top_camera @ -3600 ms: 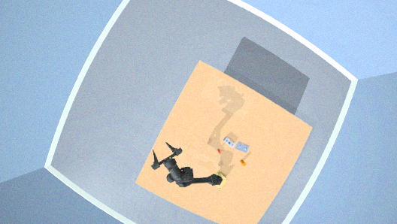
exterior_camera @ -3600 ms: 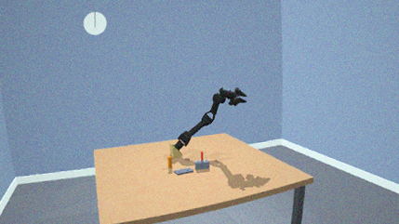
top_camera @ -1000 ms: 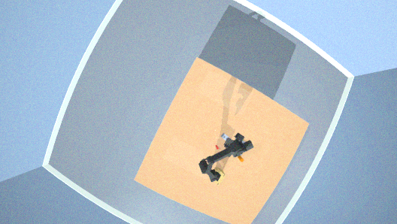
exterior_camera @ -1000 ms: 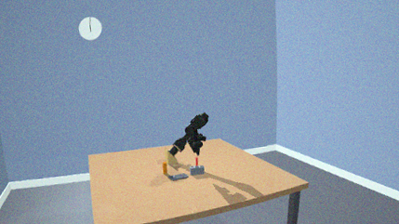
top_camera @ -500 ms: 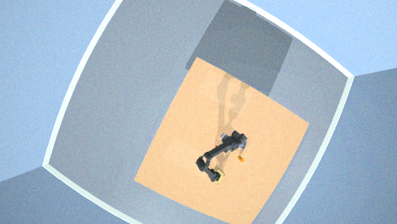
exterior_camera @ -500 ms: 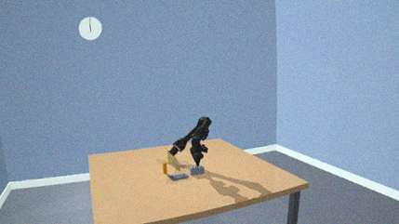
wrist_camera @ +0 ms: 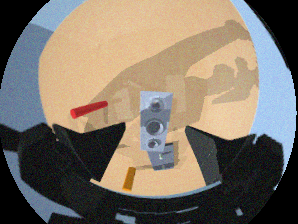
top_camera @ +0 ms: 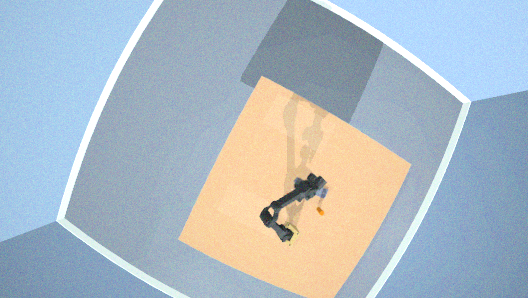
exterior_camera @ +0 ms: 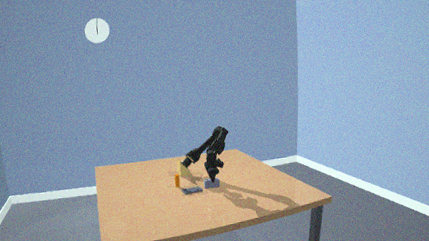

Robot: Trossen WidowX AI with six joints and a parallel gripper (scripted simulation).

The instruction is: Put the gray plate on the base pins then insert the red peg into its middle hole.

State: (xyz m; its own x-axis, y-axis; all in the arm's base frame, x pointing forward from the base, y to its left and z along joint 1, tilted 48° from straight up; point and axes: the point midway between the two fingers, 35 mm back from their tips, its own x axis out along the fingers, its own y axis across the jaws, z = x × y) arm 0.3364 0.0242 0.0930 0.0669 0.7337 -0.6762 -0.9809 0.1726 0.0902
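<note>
The gray block is 1 cm below my gripper tip. From my gripper tip the other things lie so: small orange piece (20 cm to the right, 10 cm behind, 1 cm below); then red peg (11 cm behind, 4 cm to the left, 1 cm below).
</note>
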